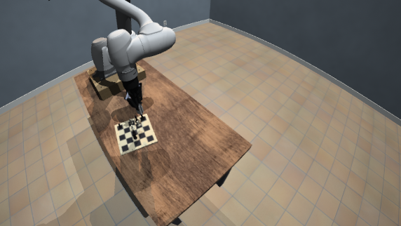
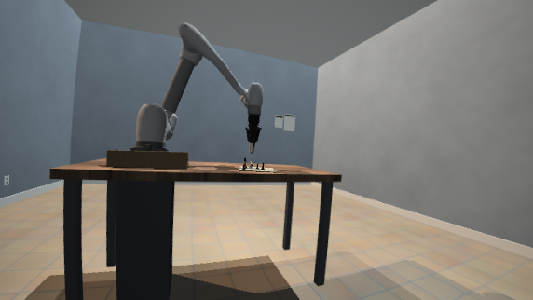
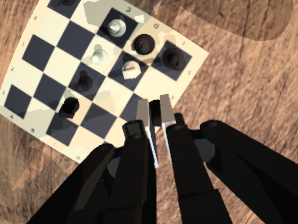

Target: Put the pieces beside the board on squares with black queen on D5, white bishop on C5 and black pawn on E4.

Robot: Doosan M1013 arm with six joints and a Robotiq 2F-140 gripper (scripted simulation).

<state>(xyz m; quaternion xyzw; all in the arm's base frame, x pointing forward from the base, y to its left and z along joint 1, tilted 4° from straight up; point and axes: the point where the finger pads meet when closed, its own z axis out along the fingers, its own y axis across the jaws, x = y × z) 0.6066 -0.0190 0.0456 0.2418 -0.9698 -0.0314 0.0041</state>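
Right now the white chess piece is 120 mm below my hand, 30 mm to the right of it and 10 mm behind it. From my hand the other things lie so: white piece: 120 mm below, 70 mm to the right, 20 mm behind; then chessboard: 140 mm below, 80 mm to the right, 10 mm ahead.
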